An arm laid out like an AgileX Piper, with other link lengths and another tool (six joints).
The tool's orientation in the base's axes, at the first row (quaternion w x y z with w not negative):
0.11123, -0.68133, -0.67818, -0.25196
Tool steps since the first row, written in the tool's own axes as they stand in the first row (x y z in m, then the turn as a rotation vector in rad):
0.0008, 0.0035, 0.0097, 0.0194, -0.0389, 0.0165
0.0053, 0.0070, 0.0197, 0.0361, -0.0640, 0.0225
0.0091, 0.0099, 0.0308, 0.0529, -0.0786, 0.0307
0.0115, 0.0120, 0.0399, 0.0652, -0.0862, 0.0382
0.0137, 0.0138, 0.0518, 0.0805, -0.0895, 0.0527
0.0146, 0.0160, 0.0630, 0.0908, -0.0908, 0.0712
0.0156, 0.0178, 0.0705, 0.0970, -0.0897, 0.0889
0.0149, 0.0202, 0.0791, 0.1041, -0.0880, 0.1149
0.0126, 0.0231, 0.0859, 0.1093, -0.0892, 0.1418
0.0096, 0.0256, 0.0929, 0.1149, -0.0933, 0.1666
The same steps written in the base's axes. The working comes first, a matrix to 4 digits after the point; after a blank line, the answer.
The tool's axes in the first row as the columns of a matrix, in the base's axes (used below as rounded here):
-0.0468, 0.9802, 0.1925
0.8681, -0.0554, 0.4933
0.4942, 0.1902, -0.8483

0.0053, 0.0053, -0.0072, -0.0359, 0.0271, -0.0118
0.0104, 0.0139, -0.0128, -0.0601, 0.0460, -0.0134
0.0152, 0.0225, -0.0197, -0.0736, 0.0654, -0.0148
0.0189, 0.0290, -0.0259, -0.0802, 0.0802, -0.0166
0.0229, 0.0367, -0.0345, -0.0814, 0.1008, -0.0219
0.0271, 0.0429, -0.0432, -0.0795, 0.1190, -0.0328
0.0303, 0.0473, -0.0487, -0.0754, 0.1330, -0.0445
0.0343, 0.0508, -0.0559, -0.0690, 0.1519, -0.0628
0.0386, 0.0520, -0.0622, -0.0653, 0.1698, -0.0832
0.0425, 0.0527, -0.0692, -0.0648, 0.1871, -0.1023

